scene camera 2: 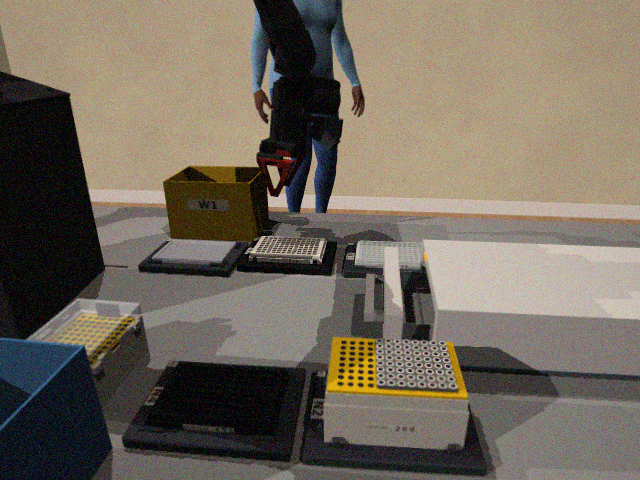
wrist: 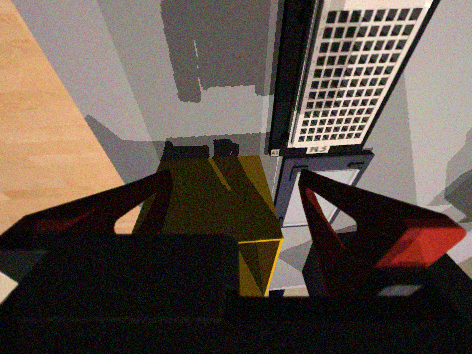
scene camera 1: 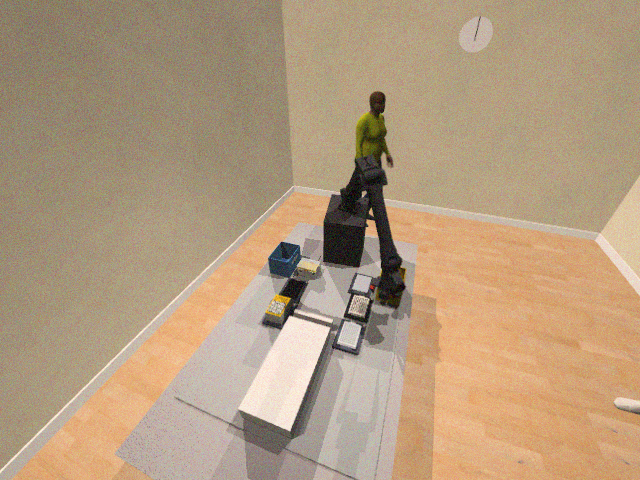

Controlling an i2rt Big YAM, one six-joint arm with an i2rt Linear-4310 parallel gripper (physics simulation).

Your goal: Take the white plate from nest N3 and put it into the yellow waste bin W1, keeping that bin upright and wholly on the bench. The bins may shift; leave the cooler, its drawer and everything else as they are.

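Seen in the pictures: gripper, fingertip midpoint: [scene camera 2: 280, 191] [wrist: 235, 176]; arm's base at its link origin: [scene camera 1: 349, 206].
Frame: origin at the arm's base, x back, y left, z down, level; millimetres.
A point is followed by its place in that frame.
The white plate with a grid of dark wells [scene camera 1: 359, 305] @[x -426, y 234, z 320 mm] [scene camera 2: 289, 248] @[x -428, y 222, z 319 mm] [wrist: 360, 75] @[x -436, y 224, z 318 mm] sits in the middle nest of the far row; its small label in the wrist view is hard to read, perhaps N3. The yellow waste bin W1 [scene camera 1: 402, 273] @[x -149, y 391, z 264 mm] [scene camera 2: 206, 222] @[x -238, y 284, z 306 mm] [wrist: 210, 205] @[x -326, y 355, z 264 mm] stands upright on the bench behind the nests. My gripper [scene camera 2: 282, 184] @[x -378, y 335, z 248 mm] [wrist: 235, 176] @[x -378, y 335, z 248 mm] is open and empty. In scene camera 2 its red fingers hang at rim height by the bin's right end, above bench level. In the wrist view a bin wall shows between the fingers. The arm partly hides the bin in scene camera 1.
Other nests hold a pale flat plate [scene camera 1: 362, 283] @[x -261, y 196, z 324 mm] [scene camera 2: 193, 252] @[x -261, y 180, z 324 mm], a clear plate [scene camera 1: 349, 334] @[x -614, y 248, z 318 mm] [scene camera 2: 367, 253] @[x -566, y 232, z 320 mm], a black plate [scene camera 2: 222, 395] @[x -466, y -148, z 323 mm] and a yellow-topped tip box [scene camera 2: 395, 418] @[x -643, y -168, z 297 mm]. The white cooler [scene camera 1: 289, 366] @[x -896, y 94, z 260 mm] [scene camera 2: 516, 279] @[x -775, y 59, z 260 mm], a blue bin [scene camera 1: 283, 262] @[x -384, y -248, z 231 mm] and a clear-walled tip box [scene camera 1: 308, 266] @[x -310, y -125, z 274 mm] stand nearby.
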